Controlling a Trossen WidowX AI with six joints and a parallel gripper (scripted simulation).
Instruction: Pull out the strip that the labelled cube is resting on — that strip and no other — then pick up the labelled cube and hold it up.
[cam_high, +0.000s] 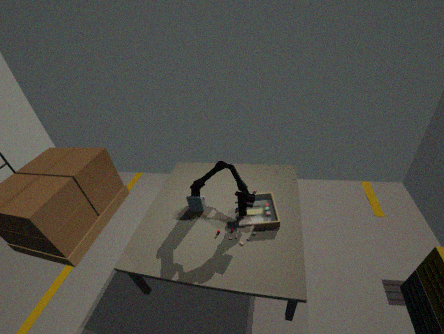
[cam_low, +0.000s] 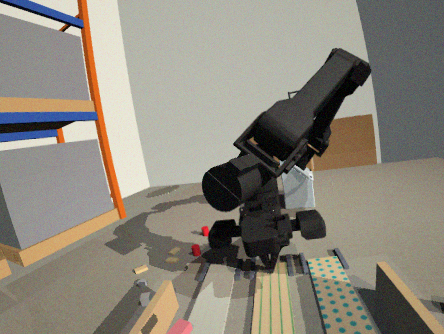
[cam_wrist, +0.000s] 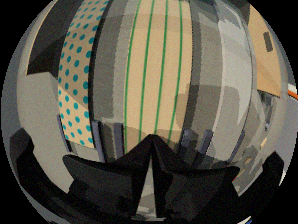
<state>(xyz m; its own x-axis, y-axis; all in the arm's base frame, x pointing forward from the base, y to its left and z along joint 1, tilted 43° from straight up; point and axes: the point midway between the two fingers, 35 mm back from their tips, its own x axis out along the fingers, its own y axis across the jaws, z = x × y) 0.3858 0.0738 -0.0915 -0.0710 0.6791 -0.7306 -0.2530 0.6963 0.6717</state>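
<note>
Now: gripper tip 9 cm short of the strip and 2 cm to the right of it.
</note>
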